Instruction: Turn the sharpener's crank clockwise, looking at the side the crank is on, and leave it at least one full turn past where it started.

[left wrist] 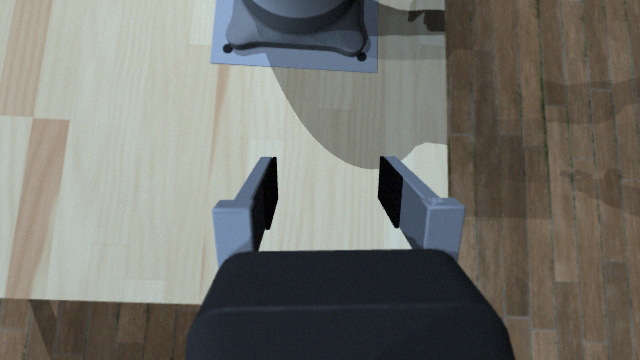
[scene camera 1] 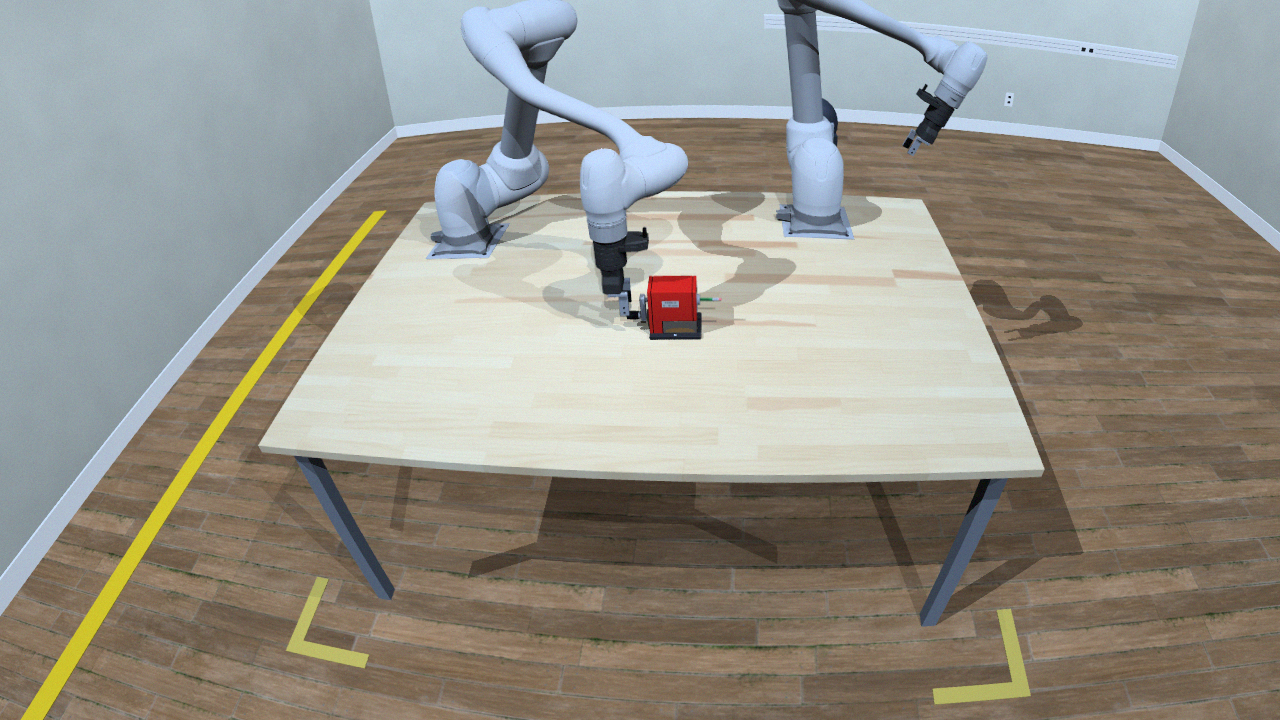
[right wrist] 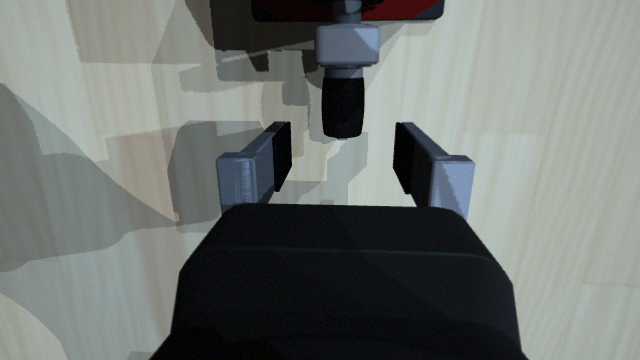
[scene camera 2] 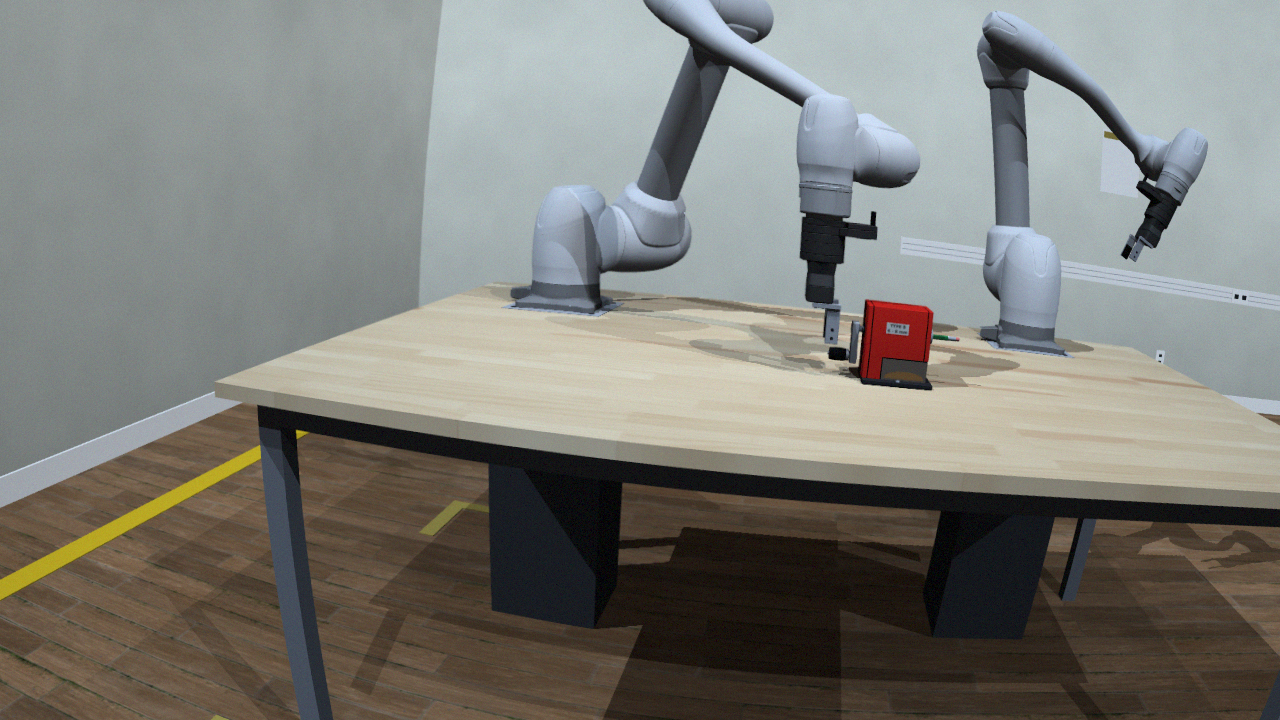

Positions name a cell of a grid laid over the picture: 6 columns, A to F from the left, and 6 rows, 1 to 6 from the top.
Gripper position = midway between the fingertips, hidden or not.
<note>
I see my left gripper (scene camera 2: F3), my right gripper (scene camera 2: D3) and a black knob (right wrist: D2).
My left gripper shows as well in the left wrist view (left wrist: D3) and in scene camera 1 (scene camera 1: E2). My right gripper is seen too in scene camera 1 (scene camera 1: C3) and in the right wrist view (right wrist: D3).
</note>
